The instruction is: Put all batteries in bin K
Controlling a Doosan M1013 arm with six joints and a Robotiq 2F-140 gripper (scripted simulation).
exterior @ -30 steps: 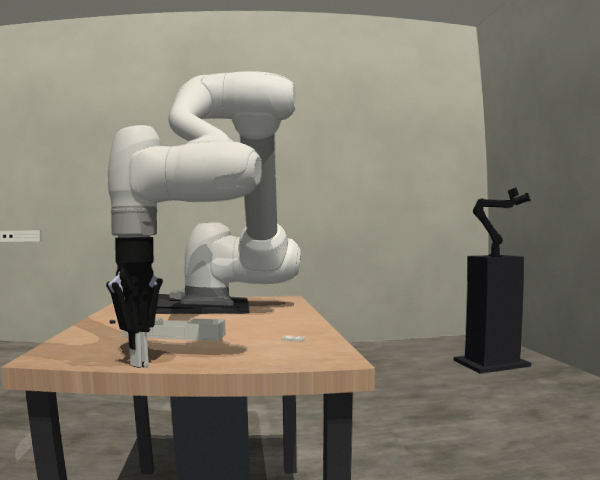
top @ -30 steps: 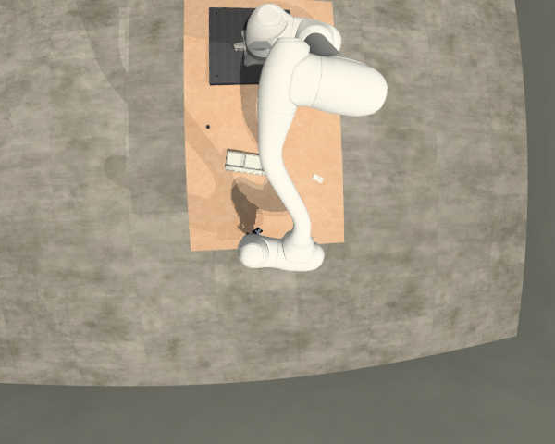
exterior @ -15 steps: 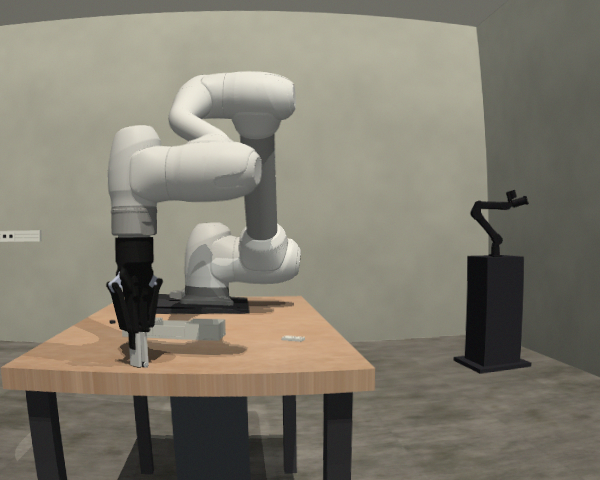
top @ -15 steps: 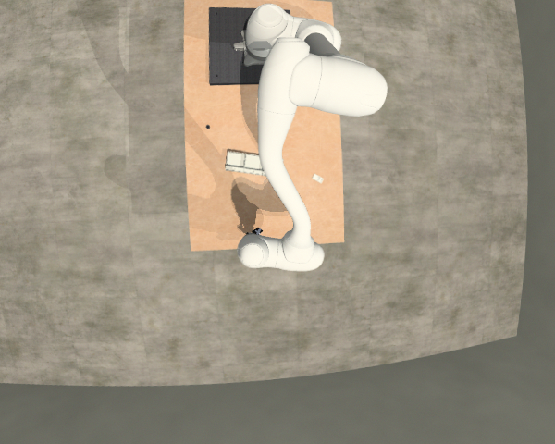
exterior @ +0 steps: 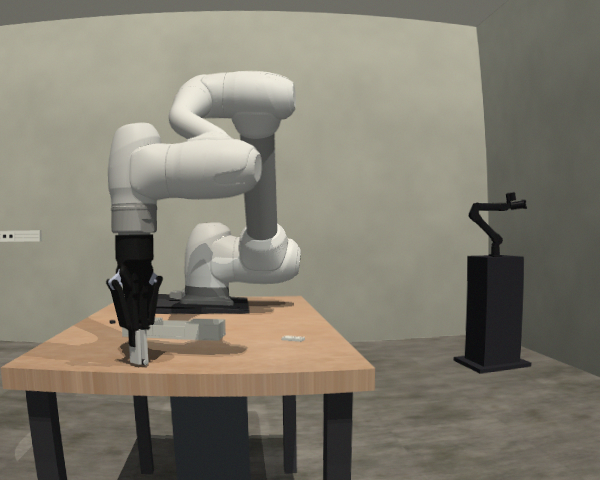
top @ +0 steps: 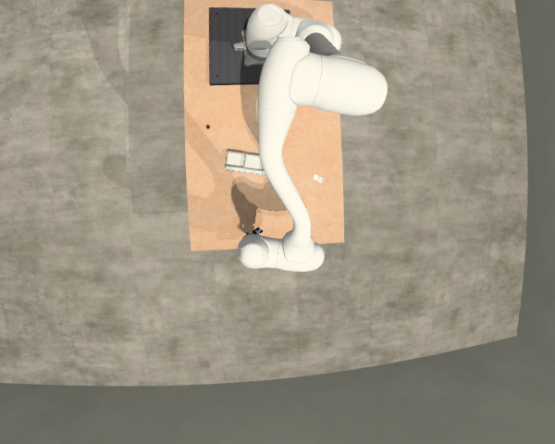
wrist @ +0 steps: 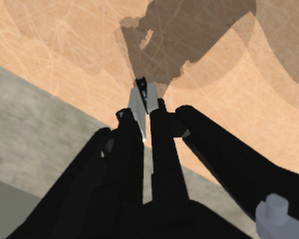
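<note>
Now: hand 32 cm past the red battery, 14 cm to the right of it and 3 cm above it. The rest, counted from my hand: grey bin row 32 cm behind, 5 cm to the left, 2 cm below; then black battery 3 cm below; then blue battery 28 cm behind, 12 cm to the left, 3 cm below.
</note>
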